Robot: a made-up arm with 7 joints. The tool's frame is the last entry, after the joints. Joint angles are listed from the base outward. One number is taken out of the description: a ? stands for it. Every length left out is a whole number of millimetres.
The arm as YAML. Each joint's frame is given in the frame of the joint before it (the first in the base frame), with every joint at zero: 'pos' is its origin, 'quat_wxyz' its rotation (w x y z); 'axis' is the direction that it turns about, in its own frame. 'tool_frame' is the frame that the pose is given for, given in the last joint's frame.
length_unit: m
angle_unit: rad
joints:
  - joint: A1
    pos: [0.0, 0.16, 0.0]
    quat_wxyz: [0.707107, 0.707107, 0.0, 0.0]
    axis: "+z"
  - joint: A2
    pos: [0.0, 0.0, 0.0]
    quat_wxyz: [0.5, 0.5, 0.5, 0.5]
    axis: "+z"
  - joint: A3
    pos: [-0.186, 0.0, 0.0]
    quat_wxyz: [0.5, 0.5, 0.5, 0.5]
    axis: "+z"
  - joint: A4
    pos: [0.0, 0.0, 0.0]
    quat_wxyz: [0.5, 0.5, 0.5, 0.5]
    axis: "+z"
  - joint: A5
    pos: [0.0, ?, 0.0]
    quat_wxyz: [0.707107, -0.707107, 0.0, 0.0]
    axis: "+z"
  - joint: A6
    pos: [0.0, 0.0, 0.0]
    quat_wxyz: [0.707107, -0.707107, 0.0, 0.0]
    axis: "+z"
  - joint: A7
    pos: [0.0, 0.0, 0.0]
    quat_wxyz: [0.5, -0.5, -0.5, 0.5]
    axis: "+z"
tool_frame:
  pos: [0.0, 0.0, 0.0]
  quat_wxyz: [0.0, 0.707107, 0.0, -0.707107]
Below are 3 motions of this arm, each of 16 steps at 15 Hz.
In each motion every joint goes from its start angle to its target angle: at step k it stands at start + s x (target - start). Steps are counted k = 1, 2, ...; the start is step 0. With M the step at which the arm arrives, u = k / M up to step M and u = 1 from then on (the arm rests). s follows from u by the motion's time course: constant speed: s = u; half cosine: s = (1 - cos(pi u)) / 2; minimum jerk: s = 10 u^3 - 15 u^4 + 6 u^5.
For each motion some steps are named. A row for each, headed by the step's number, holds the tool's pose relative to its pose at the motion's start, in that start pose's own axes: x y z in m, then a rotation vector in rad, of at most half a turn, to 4 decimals.
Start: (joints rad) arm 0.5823 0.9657 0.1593 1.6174 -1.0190 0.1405 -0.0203
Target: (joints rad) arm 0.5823 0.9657 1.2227 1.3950 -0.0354 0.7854 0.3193
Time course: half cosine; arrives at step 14
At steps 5, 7, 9, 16:
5: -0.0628 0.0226 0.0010 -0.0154 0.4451 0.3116
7: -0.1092 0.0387 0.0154 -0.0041 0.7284 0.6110
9: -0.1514 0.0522 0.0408 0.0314 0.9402 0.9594
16: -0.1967 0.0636 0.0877 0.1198 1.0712 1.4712

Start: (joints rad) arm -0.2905 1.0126 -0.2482 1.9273 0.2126 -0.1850 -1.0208
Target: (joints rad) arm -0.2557 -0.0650 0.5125 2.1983 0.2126 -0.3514 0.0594
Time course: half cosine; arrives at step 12
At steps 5, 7, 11, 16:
5: 0.0301 0.0018 -0.0179 0.0296 -0.0812 0.3264
7: 0.0401 0.0185 -0.0206 0.0830 -0.1744 0.4545
11: 0.0409 0.0456 -0.0039 0.1692 -0.2711 0.4914
16: 0.0407 0.0467 -0.0025 0.1729 -0.2735 0.4897

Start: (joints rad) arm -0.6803 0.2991 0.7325 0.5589 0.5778 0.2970 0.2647
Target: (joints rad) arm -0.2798 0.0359 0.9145 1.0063 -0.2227 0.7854 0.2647
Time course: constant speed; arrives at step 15
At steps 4, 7, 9, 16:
4: 0.0135 -0.0474 -0.0077 -0.0793 0.0544 -0.1051
7: 0.0252 -0.0811 -0.0077 -0.1093 0.0793 -0.1826
9: 0.0335 -0.1024 -0.0051 -0.1154 0.0897 -0.2307
16: 0.0591 -0.1586 0.0134 -0.0713 0.1006 -0.3421

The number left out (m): -0.218
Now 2 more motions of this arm.
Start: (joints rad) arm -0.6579 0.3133 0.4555 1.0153 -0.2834 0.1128 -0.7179
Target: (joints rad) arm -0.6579 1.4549 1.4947 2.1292 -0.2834 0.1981 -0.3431
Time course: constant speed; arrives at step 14
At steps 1, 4, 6, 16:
1: 0.0192 0.0312 -0.0280 0.1044 -0.0674 0.0431
4: 0.0863 0.1390 -0.0759 0.4103 -0.3189 0.1583
6: 0.1332 0.2133 -0.0741 0.6071 -0.5213 0.2197
16: 0.2303 0.3860 0.1326 1.3561 -1.4898 0.3054

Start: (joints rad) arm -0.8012 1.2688 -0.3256 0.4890 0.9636 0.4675 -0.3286
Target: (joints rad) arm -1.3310 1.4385 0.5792 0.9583 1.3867 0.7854 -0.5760
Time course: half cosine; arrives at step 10
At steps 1, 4, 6, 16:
1: 0.0016 0.0011 0.0010 -0.0032 0.0032 0.0148
4: 0.0272 0.0171 0.0187 -0.0578 0.0282 0.1899
6: 0.0569 0.0347 0.0440 -0.1355 0.0202 0.3180
16: 0.0910 0.0540 0.0829 -0.2507 -0.0253 0.4045

